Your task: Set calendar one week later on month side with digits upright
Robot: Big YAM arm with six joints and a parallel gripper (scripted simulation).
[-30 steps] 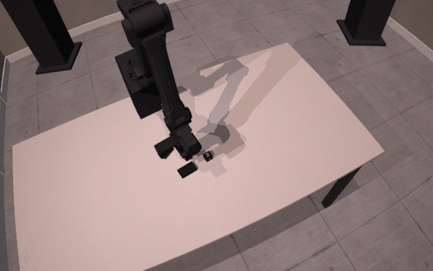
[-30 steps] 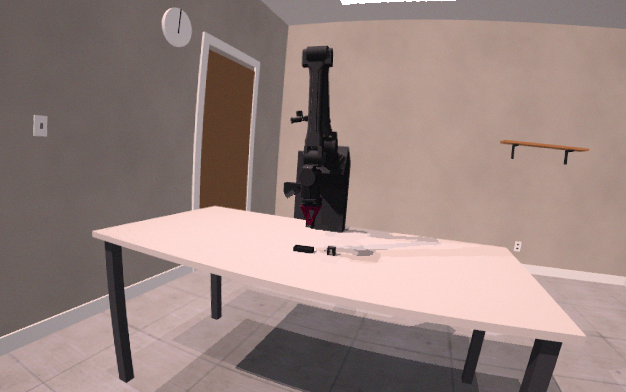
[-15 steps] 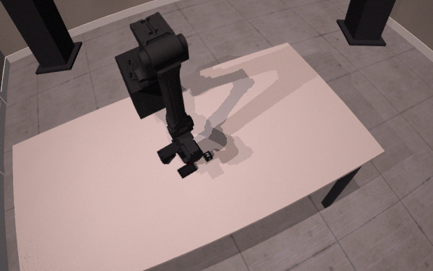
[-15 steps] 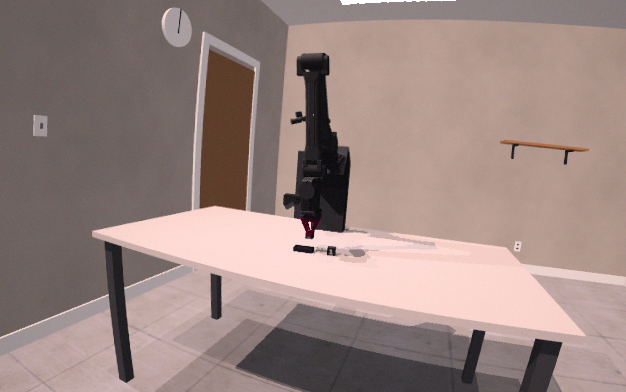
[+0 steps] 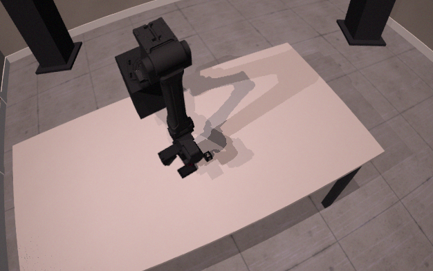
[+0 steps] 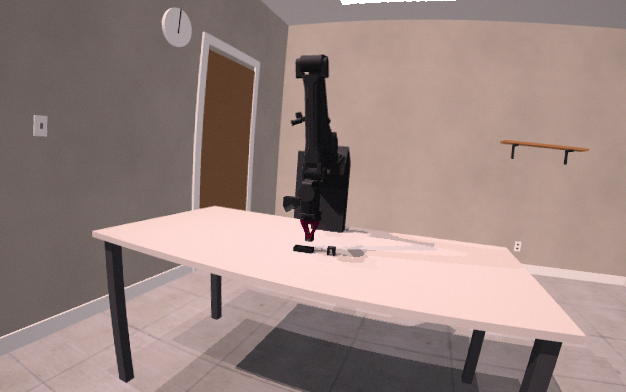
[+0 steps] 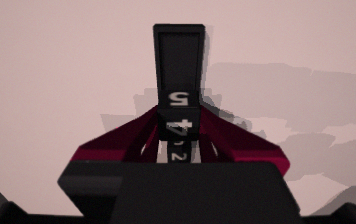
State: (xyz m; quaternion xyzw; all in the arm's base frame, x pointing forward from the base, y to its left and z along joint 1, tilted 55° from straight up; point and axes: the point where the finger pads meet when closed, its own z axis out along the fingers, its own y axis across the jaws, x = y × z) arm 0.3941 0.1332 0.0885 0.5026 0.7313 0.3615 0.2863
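Now: hand right at the black calendar block. From my hand the other things lie so: black tray: 5 cm below, 2 cm to the right, 1 cm ahead.
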